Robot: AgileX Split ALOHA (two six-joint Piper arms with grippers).
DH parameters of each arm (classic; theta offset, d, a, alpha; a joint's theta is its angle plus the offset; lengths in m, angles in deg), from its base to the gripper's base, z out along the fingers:
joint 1: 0 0.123 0 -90
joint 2: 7.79 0 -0.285 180
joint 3: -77.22 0 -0.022 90
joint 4: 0 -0.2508 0 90
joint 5: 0 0 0.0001 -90
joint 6: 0 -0.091 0 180
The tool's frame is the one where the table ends.
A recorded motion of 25 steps. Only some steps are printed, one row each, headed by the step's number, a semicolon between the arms.
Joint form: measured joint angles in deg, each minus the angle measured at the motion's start. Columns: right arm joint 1, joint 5, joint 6, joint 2, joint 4, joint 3; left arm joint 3, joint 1, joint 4, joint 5, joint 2, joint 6.
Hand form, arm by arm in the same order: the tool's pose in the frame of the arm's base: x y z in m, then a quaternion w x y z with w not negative. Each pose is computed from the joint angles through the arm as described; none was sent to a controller.
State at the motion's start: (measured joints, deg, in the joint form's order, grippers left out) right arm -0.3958 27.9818 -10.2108 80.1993 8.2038 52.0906; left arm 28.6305 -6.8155 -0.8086 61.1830 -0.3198 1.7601
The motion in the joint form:
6: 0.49 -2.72 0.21 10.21 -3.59 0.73; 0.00 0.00 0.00 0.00 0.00 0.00
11: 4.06 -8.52 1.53 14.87 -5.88 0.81; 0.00 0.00 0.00 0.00 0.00 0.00
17: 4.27 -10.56 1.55 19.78 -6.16 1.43; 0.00 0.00 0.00 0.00 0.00 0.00
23: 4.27 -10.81 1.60 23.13 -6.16 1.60; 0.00 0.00 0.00 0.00 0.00 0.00
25: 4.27 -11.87 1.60 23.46 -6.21 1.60; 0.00 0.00 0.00 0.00 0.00 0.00
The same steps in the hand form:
6: 0.3122 -0.0026 0.2115 0.27785 0.05279 0.95917 -0.00215; -0.0058 0.0018 0.2766 0.51975 0.03734 0.85291 -0.03190
11: 0.3259 0.0196 0.1908 0.28659 0.02555 0.95753 0.01896; -0.0058 0.0018 0.2766 0.51975 0.03734 0.85291 -0.03190
17: 0.3357 0.0218 0.1669 0.26757 0.02527 0.96301 0.01962; -0.0058 0.0018 0.2766 0.51975 0.03734 0.85291 -0.03190
23: 0.3388 0.0220 0.1480 0.24297 0.02484 0.96956 0.01727; -0.0058 0.0018 0.2766 0.51975 0.03734 0.85291 -0.03190
25: 0.3404 0.0222 0.1468 0.24906 0.02504 0.96799 0.01834; -0.0058 0.0018 0.2766 0.51975 0.03734 0.85291 -0.03190

